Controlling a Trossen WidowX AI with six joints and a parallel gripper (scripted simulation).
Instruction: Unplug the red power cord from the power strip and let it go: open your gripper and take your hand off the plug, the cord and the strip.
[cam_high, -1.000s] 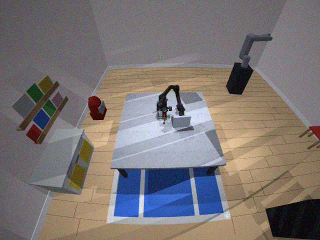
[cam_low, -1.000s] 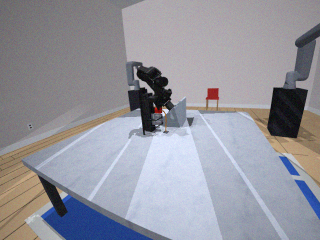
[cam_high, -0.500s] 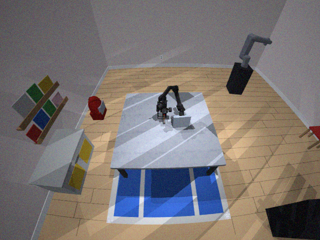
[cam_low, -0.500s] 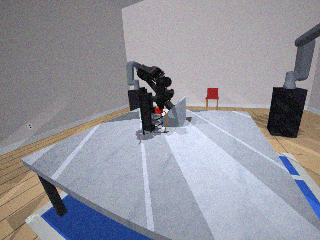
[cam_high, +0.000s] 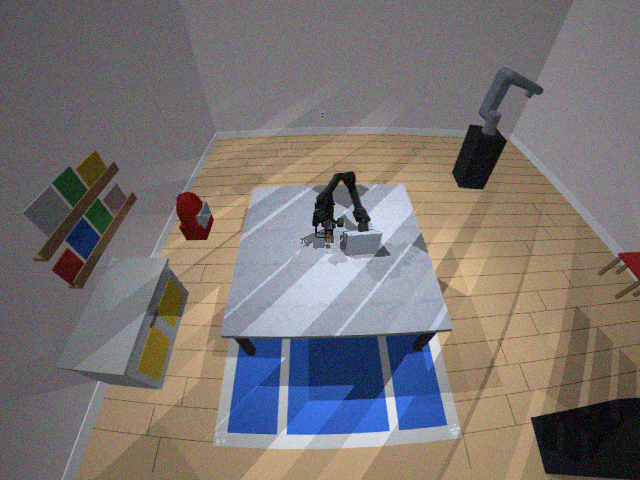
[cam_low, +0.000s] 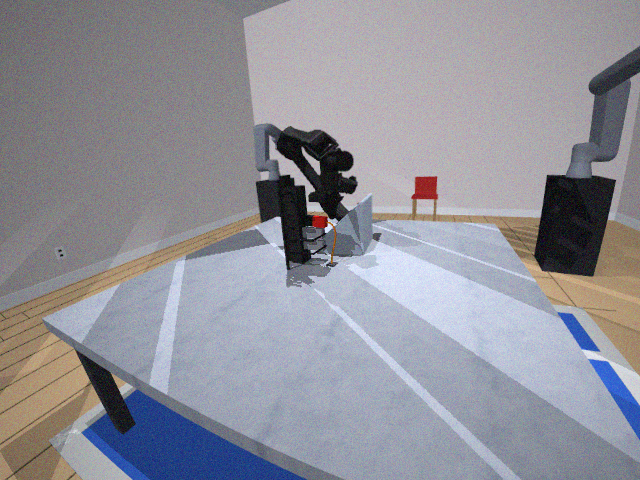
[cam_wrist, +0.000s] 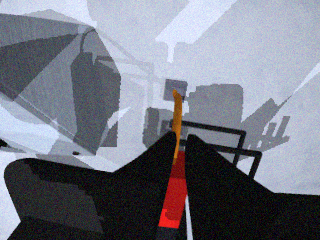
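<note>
The red plug is 7 cm to the right of my gripper tip.
</note>
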